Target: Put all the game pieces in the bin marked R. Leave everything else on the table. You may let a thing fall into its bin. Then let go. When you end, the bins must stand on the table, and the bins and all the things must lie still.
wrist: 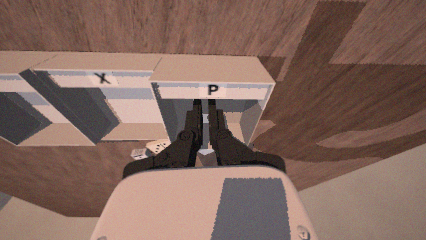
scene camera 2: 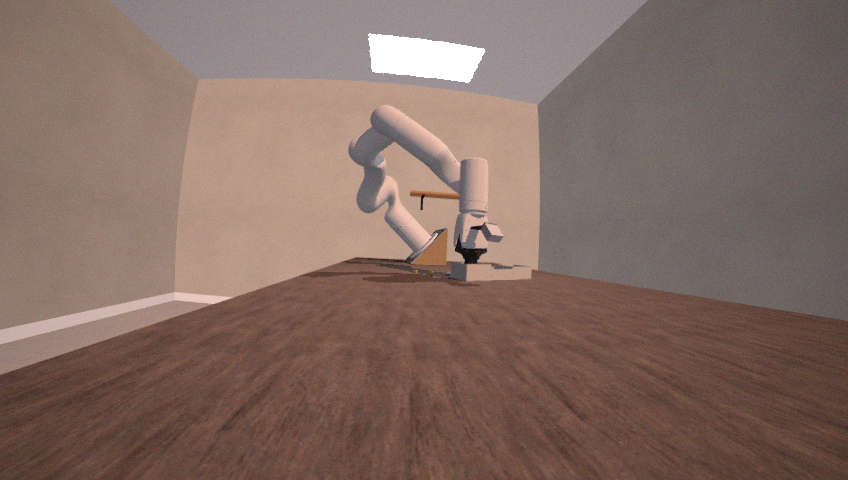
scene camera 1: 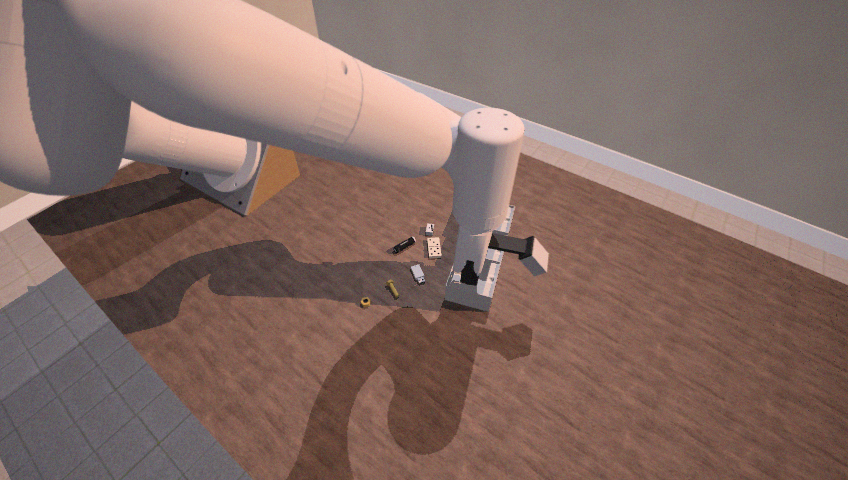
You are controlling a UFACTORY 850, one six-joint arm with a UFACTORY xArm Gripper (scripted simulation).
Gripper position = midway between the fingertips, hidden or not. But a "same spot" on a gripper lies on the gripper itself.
Labels:
my gripper: wrist; scene camera 2; scene camera 1 469,279
joined grey bins: wrist; scene camera 2 459,270; scene camera 1
same spot on joined grey bins: [scene camera 1: 480,296] = [wrist: 262,100]
same spot on my gripper: [scene camera 2: 468,254] = [wrist: 233,143]

